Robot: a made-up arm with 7 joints. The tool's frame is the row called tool.
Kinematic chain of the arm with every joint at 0, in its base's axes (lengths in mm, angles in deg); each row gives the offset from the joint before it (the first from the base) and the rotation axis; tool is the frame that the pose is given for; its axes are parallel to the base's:
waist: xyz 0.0 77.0 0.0 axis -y
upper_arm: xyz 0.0 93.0 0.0 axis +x
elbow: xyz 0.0 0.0 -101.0 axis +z
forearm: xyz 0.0 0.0 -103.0 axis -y
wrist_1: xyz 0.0 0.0 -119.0 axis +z
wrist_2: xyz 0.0 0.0 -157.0 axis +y
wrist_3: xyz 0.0 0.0 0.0 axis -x
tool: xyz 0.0 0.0 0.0
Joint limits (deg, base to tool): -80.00..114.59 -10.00..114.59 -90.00..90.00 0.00..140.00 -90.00..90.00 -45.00..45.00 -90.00..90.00
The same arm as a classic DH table. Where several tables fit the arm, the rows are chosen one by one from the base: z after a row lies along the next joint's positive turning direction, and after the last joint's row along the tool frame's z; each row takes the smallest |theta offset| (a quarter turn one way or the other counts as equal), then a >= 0, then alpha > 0; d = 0 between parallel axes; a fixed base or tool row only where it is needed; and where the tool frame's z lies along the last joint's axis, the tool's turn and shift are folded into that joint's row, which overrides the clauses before.
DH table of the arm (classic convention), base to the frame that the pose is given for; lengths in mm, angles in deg. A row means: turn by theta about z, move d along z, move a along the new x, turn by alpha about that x. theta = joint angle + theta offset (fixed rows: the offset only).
base (fixed): d 0, theta0 0, a 0, alpha 90
waist: d -170, theta0 90, a 0, alpha 90
upper_arm: d 0, theta0 90, a 0, alpha 90
elbow: d -204, theta0 90, a 0, alpha 90
forearm: d 0, theta0 0, a 0, alpha -90
wrist_1: d -276, theta0 0, a 0, alpha -90
wrist_2: d 0, theta0 -90, a 0, alpha 90
wrist_3: d 0, theta0 90, a 0, alpha 90
tool (fixed): d 0, theta0 -90, a 0, alpha 0
Joint limits (deg, base to tool): -80..114.59 -10..114.59 -90..90 0..140 -90..90 -45..45 -90..90

